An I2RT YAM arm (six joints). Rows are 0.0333 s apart.
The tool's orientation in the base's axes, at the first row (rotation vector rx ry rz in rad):
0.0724, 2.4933, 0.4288
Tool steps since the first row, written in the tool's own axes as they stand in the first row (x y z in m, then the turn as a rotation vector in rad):
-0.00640, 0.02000, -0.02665, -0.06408, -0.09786, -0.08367
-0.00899, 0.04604, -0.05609, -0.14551, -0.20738, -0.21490
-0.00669, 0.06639, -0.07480, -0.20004, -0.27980, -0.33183
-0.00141, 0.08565, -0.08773, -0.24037, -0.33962, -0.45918
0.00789, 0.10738, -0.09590, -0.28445, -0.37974, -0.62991
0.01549, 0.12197, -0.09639, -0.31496, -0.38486, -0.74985
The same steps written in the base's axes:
-0.01097, 0.01032, 0.03040, 0.00889, -0.12615, 0.06849
-0.02694, 0.02612, 0.06276, 0.00522, -0.27957, 0.17938
-0.04049, 0.04035, 0.08234, -0.01394, -0.38978, 0.27622
-0.05311, 0.05564, 0.09549, -0.05128, -0.48895, 0.37718
-0.06640, 0.07524, 0.10354, -0.11133, -0.58250, 0.51981
-0.07356, 0.09003, 0.10436, -0.15496, -0.62632, 0.62714

